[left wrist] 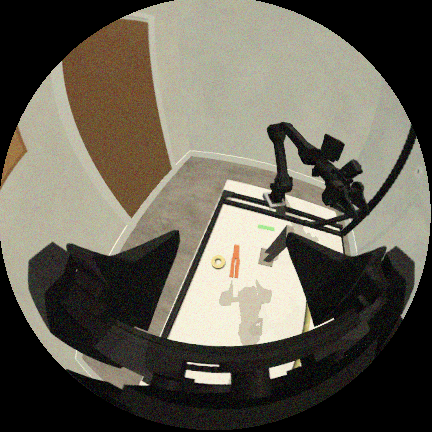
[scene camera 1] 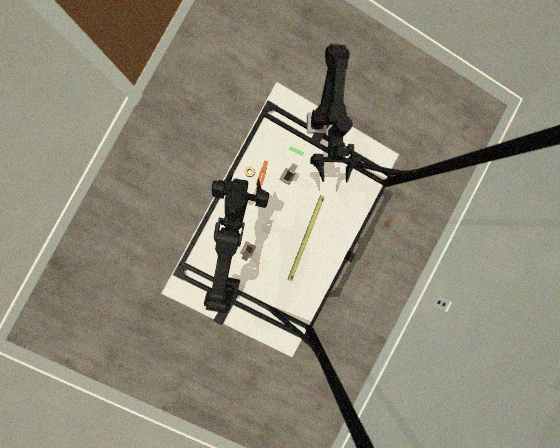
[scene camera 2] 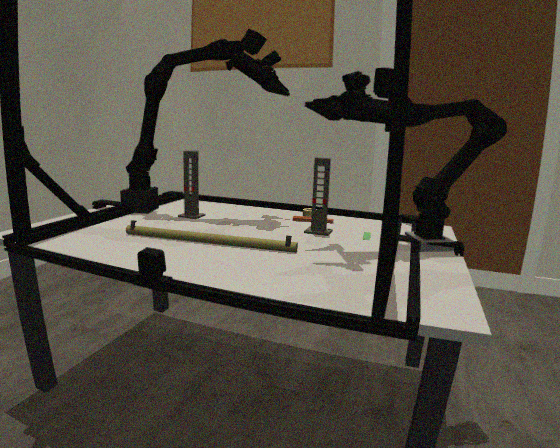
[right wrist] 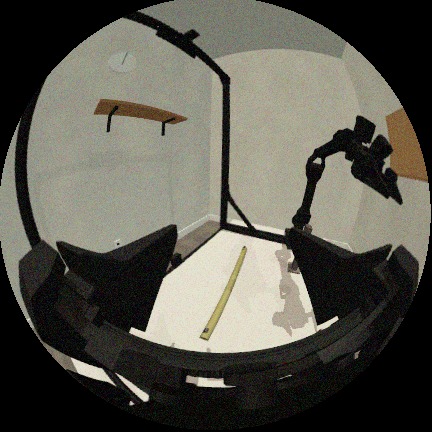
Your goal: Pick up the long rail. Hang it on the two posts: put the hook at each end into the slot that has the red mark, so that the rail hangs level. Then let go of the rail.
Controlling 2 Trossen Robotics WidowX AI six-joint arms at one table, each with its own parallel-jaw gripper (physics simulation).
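Places are measured from the left arm's base along level axes (x down, y ahead, z right), in centimetres.
Where they show: left gripper, fingertip midpoint: (left wrist: 234,237) (scene camera 1: 245,176) (scene camera 2: 288,93) (right wrist: 395,200); right gripper, fingertip midpoint: (left wrist: 363,216) (scene camera 1: 335,182) (scene camera 2: 308,103) (right wrist: 235,231); left arm's base, link origin: (scene camera 2: 139,189); right arm's base, link origin: (left wrist: 274,198) (scene camera 1: 317,122) (scene camera 2: 429,236).
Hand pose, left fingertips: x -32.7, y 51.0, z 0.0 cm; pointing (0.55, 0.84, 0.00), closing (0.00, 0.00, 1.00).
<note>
Things, the pixels of their top centre, and the offset from my left fingertips. "spot": a spot on its surface instead.
- long yellow-green rail, top centre: (scene camera 2: 206,226) (right wrist: 232,276) (left wrist: 310,320) (scene camera 1: 306,238) dx +36.2, dy -18.2, dz +33.4 cm
- left post, surface spot: (scene camera 2: 191,207) spot: dx +37.0, dy -29.9, dz +7.1 cm
- right post, surface spot: (scene camera 2: 320,220) spot: dx +36.5, dy +11.2, dz +19.1 cm
- orange pliers-like tool, top centre: (scene camera 2: 313,217) (left wrist: 235,259) (scene camera 1: 262,172) dx +39.1, dy +9.6, dz +4.8 cm
- yellow ring, top centre: (left wrist: 217,260) (scene camera 1: 249,171) dx +37.8, dy +8.7, dz -1.7 cm
- green block, top centre: (scene camera 2: 366,235) (left wrist: 265,227) (scene camera 1: 296,151) dx +40.2, dy +24.8, dz +19.5 cm
The long yellow-green rail (scene camera 1: 306,237) (scene camera 2: 212,237) (right wrist: 227,295) lies on the table, a short dark hook standing up at each end. Two grey slotted posts stand behind it in scene camera 2: the left post (scene camera 2: 191,207) and the right post (scene camera 2: 320,220) each have a red mark low on the slots. My left gripper (scene camera 1: 239,180) (scene camera 2: 288,93) (left wrist: 234,237) is open and empty, high above the table beyond the posts, away from the rail. My right gripper (scene camera 1: 335,180) (scene camera 2: 306,104) (right wrist: 235,231) is open and empty, high up near the rail's right end.
An orange pliers-like tool (scene camera 1: 263,172) (left wrist: 236,252), a yellow ring (scene camera 1: 245,171) (left wrist: 213,262) and a green block (scene camera 1: 296,151) (scene camera 2: 366,235) (left wrist: 266,227) lie near the right post. Black frame bars edge the table, with uprights at its corners.
</note>
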